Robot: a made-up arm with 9 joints. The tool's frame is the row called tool. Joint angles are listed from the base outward.
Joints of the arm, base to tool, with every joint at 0 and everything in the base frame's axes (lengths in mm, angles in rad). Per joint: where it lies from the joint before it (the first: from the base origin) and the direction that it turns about. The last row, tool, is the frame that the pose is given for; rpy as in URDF.
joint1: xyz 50.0 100.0 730.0 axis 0 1 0
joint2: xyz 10.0 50.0 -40.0 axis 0 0 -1
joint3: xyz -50.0 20.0 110.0 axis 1 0 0
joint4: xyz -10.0 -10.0 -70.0 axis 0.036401 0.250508 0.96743
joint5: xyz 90.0 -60.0 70.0 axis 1 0 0
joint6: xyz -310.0 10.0 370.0 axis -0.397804 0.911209 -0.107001
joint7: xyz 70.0 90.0 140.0 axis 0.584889 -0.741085 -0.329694
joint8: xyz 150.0 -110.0 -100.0 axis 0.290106 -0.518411 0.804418
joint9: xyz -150.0 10.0 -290.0 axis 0 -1 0
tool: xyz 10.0 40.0 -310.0 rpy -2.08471 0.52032 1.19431
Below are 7 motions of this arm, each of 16 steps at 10 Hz.
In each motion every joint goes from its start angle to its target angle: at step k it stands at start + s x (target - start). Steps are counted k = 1, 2, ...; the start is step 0. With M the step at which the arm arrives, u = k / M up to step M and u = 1 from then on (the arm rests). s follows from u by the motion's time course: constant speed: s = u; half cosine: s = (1 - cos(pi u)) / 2; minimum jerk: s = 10 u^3 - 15 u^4 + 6 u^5.
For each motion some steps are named. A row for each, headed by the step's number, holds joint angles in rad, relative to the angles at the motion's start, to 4 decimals.
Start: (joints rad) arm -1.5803 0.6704 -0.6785 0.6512 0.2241 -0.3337 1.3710 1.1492 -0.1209
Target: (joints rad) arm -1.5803 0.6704 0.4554 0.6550 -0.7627 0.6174 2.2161 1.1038 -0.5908
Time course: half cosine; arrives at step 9
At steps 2, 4, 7, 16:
2: 0.0000 0.0000 0.1326 0.0004 -0.1154 0.1113 0.0989 -0.0053 -0.0550
4: 0.0000 0.0000 0.4685 0.0016 -0.4077 0.3930 0.3492 -0.0188 -0.1942
7: 0.0000 0.0000 1.0013 0.0034 -0.8714 0.8398 0.7462 -0.0401 -0.4149
16: 0.0000 0.0000 1.1339 0.0038 -0.9868 0.9511 0.8451 -0.0454 -0.4699

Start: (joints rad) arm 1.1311 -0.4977 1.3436 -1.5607 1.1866 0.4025 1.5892 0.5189 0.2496
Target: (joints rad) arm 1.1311 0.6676 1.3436 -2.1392 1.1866 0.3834 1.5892 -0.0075 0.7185
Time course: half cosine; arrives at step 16
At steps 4, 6, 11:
4: 0.0000 0.1707 0.0000 -0.0847 0.0000 -0.0028 0.0000 -0.0771 0.0687
6: 0.0000 0.3597 0.0000 -0.1786 0.0000 -0.0059 0.0000 -0.1625 0.1447
11: 0.0000 0.9064 0.0000 -0.4499 0.0000 -0.0149 0.0000 -0.4094 0.3647

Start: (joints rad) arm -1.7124 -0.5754 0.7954 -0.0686 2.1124 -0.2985 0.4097 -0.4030 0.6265
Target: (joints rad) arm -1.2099 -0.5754 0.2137 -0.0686 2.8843 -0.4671 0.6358 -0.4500 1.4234
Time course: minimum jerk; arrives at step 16
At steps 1, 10, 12, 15, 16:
1: 0.0011 0.0000 -0.0013 0.0000 0.0017 -0.0004 0.0005 -0.0001 0.0018
10: 0.3642 0.0000 -0.4216 0.0000 0.5595 -0.1222 0.1639 -0.0341 0.5776
12: 0.4505 0.0000 -0.5215 0.0000 0.6920 -0.1511 0.2027 -0.0421 0.7144
15: 0.5014 0.0000 -0.5804 0.0000 0.7702 -0.1682 0.2256 -0.0469 0.7951
16: 0.5025 0.0000 -0.5817 0.0000 0.7719 -0.1686 0.2261 -0.0470 0.7969

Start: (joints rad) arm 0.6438 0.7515 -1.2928 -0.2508 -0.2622 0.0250 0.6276 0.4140 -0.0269
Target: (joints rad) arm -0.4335 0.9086 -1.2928 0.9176 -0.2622 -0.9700 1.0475 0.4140 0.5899
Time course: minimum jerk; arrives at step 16
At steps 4, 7, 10, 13, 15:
4: -0.1115 0.0163 0.0000 0.1209 0.0000 -0.1030 0.0435 0.0000 0.0638
7: -0.4137 0.0603 0.0000 0.4487 0.0000 -0.3821 0.1613 0.0000 0.2369
10: -0.7808 0.1139 0.0000 0.8468 0.0000 -0.7212 0.3043 0.0000 0.4471
13: -1.0248 0.1494 0.0000 1.1114 0.0000 -0.9465 0.3994 0.0000 0.5867
15: -1.0749 0.1568 0.0000 1.1658 0.0000 -0.9928 0.4190 0.0000 0.6154

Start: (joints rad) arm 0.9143 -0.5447 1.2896 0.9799 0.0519 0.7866 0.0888 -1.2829 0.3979
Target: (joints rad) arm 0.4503 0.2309 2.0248 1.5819 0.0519 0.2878 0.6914 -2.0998 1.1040
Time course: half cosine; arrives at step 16
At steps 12, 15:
12: -0.3960 0.6620 0.6275 0.5138 0.0000 -0.4258 0.5144 -0.6973 0.6027
15: -0.4595 0.7681 0.7281 0.5962 0.0000 -0.4940 0.5968 -0.8091 0.6993

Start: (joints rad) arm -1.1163 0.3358 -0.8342 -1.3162 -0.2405 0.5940 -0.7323 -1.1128 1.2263
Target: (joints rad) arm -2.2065 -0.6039 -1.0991 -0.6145 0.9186 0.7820 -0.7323 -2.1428 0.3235
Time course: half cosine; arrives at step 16
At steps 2, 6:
2: -0.0415 -0.0358 -0.0101 0.0267 0.0441 0.0072 0.0000 -0.0392 -0.0344
6: -0.3365 -0.2900 -0.0818 0.2166 0.3578 0.0580 0.0000 -0.3179 -0.2787

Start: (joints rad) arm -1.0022 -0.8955 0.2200 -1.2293 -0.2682 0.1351 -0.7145 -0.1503 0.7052
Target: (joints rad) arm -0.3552 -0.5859 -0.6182 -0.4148 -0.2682 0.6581 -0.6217 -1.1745 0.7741
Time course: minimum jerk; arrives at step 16
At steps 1, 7, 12, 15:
1: 0.0014 0.0007 -0.0019 0.0018 0.0000 0.0012 0.0002 -0.0023 0.0002
7: 0.2485 0.1189 -0.3219 0.3128 0.0000 0.2008 0.0356 -0.3933 0.0265
12: 0.5800 0.2776 -0.7514 0.7302 0.0000 0.4689 0.0832 -0.9182 0.0618
15: 0.6456 0.3089 -0.8363 0.8127 0.0000 0.5218 0.0926 -1.0219 0.0687

